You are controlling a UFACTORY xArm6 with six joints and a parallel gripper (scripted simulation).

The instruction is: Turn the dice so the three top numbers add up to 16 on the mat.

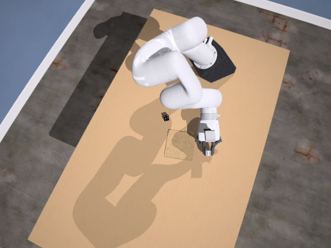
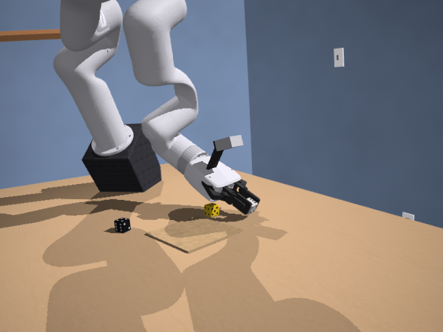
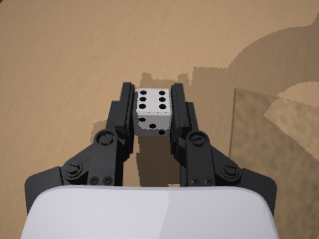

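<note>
The white die lies 10 mm below my hand and 10 mm ahead of it. Also, from my hand: tan mat 140 mm to the right, 30 mm below, 10 mm ahead; then yellow die 70 mm behind, 50 mm to the right, 20 mm below; then black die 250 mm to the right, 90 mm behind, 20 mm below.
</note>
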